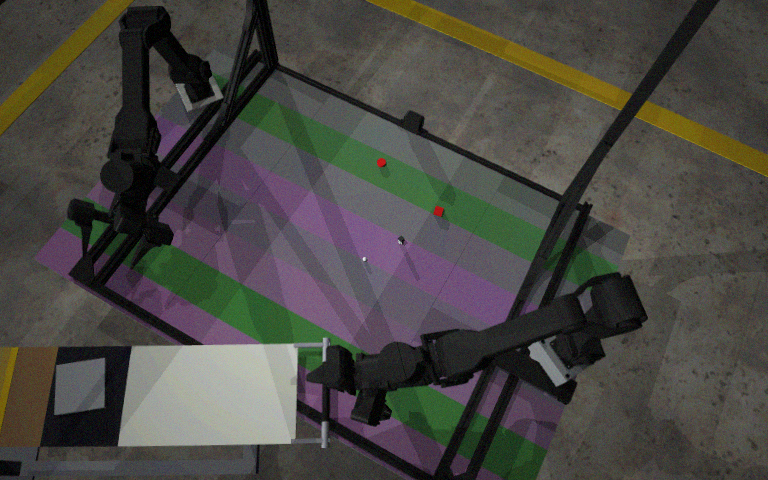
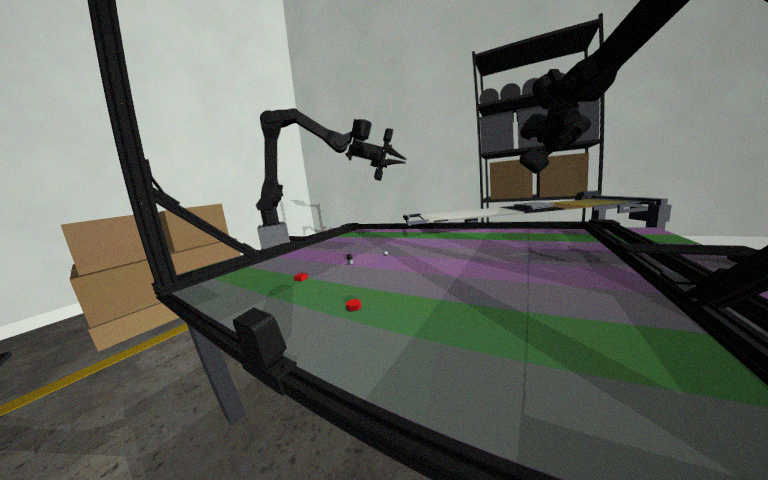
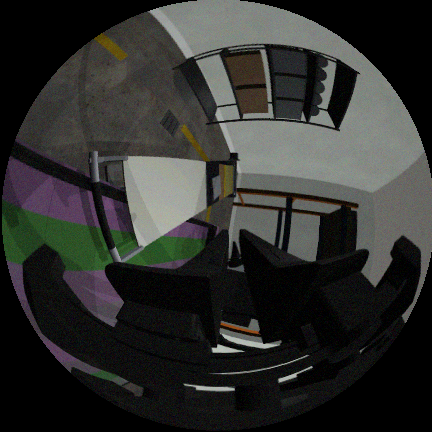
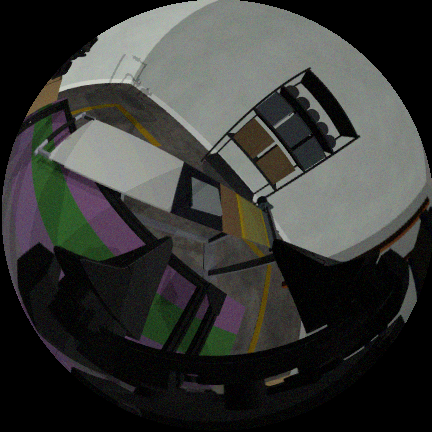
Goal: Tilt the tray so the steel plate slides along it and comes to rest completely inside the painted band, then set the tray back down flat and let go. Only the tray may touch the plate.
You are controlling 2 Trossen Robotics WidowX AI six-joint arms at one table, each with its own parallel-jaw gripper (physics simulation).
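Observation:
The pale tray (image 1: 209, 390) (image 2: 464, 214) (image 3: 165, 195) (image 4: 115, 150) looks about level, its handle bar (image 1: 325, 403) (image 2: 416, 219) (image 3: 104, 215) low by the table edge. The grey steel plate (image 1: 79, 386) (image 4: 206, 196) lies on the tray's dark stretch (image 1: 117, 384), close to the border of the brown strip (image 1: 28, 396) (image 4: 230, 210); a yellow strip (image 1: 6, 367) lies beyond. Which is the painted band, I cannot tell. My left gripper (image 1: 310, 375) (image 2: 404, 160) is nearly closed, empty, above and apart from the handle. My right gripper (image 1: 109, 261) (image 4: 223, 243) is open and empty, away from the tray.
A red disc (image 1: 381, 162) (image 2: 353, 305), a red block (image 1: 438, 211) (image 2: 300, 276), a small dark-and-white piece (image 1: 400, 240) and a small white ball (image 1: 364, 259) lie on the striped table. Black frame beams edge it. A shelf rack (image 2: 601, 113) stands by the wall.

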